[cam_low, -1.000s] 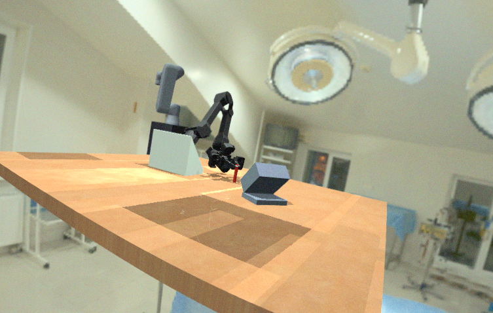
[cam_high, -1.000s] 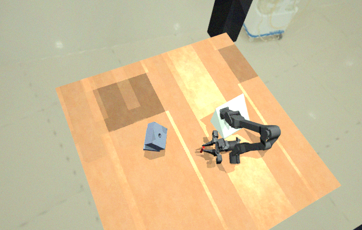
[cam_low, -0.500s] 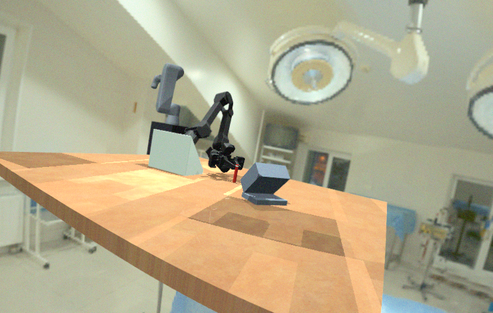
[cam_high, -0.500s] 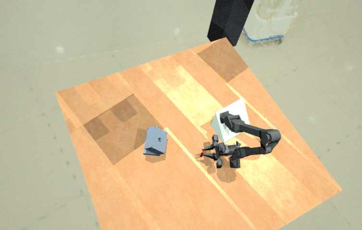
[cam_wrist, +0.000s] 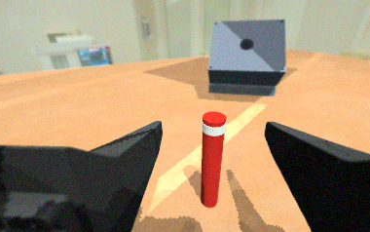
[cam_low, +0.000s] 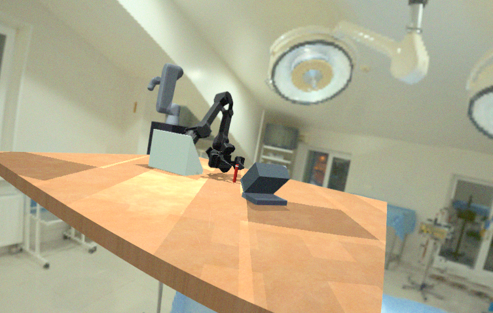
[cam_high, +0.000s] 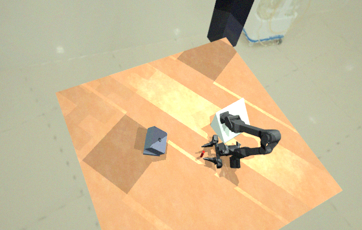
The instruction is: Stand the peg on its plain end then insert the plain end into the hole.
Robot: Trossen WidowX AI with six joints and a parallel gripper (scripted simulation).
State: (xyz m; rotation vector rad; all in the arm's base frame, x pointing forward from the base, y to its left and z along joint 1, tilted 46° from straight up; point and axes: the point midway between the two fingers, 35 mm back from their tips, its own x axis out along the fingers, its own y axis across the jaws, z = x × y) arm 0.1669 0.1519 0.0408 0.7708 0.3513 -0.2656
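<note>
The red peg lies 1 cm below my gripper tip and 1 cm behind it. The rest, counted from my gripper tip: blue-grey sloped panel: 21 cm ahead, 17 cm to the right, 1 cm above.
</note>
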